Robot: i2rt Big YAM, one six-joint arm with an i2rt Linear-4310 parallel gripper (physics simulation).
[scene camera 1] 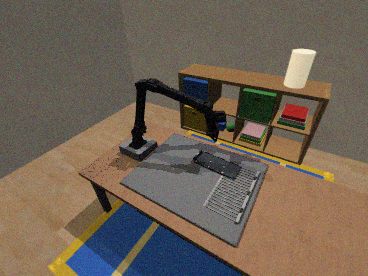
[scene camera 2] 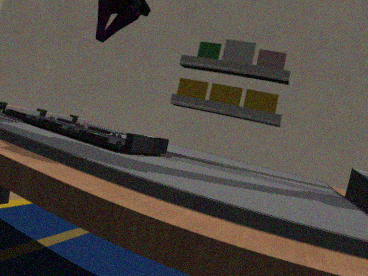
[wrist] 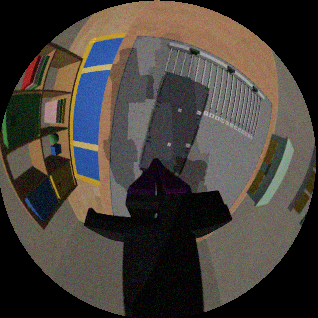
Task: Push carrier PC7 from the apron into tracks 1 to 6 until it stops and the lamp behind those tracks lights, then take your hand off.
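Seen in the pictures: gripper, fingertip midpoint: (scene camera 1: 215, 141) (scene camera 2: 99, 40) (wrist: 154, 161); arm's base, origin of the base link: (scene camera 1: 138, 144).
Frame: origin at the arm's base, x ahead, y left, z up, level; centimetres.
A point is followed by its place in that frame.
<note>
Carrier PC7 (scene camera 1: 217, 164) {x 61.7, y 12.4, z -3.8 cm} (scene camera 2: 146, 144) {x 44.8, y 15.5, z -3.1 cm} (wrist: 175, 117) {x 64.2, y 12.9, z -3.8 cm} is a long dark plate lying flat on the grey board (scene camera 1: 165, 185) {x 39.7, y -20.3, z -4.9 cm} (scene camera 2: 240, 187) {x 29.0, y 20.6, z -4.9 cm} (wrist: 220, 165) {x 52.7, y -8.7, z -4.9 cm}. Its far end overlaps the near part of the leftmost tracks in the wrist view, and bare track shows between that end and the end rail (wrist: 215, 58) {x 88.8, y 4.1, z -3.3 cm}. The other tracks (scene camera 1: 231, 194) (wrist: 230, 97) lie beside it. Dark blocks (wrist: 194, 51) {x 87.6, y 11.4, z -3.0 cm} (wrist: 230, 69) {x 87.4, y -1.9, z -3.0 cm} stand on the rail; none looks lit. My gripper (scene camera 1: 215, 139) {x 57.3, y 17.1, z 11.8 cm} (scene camera 2: 101, 39) {x 57.3, y 17.1, z 11.8 cm} (wrist: 154, 161) {x 57.3, y 17.1, z 11.8 cm} is shut and empty, raised above the board near the carrier's outer end, apart from it.
A wooden shelf unit (scene camera 1: 250, 80) with bins and books stands behind the table (scene camera 1: 300, 215) {x 116.5, y -0.6, z -6.2 cm}. A white cylinder (scene camera 1: 299, 68) stands on top of it. Wall shelves (scene camera 2: 235, 69) (scene camera 2: 225, 110) hold small boxes. The arm's base (scene camera 1: 138, 148) {x 4.6, y -4.6, z 0.8 cm} is at the board's left corner.
</note>
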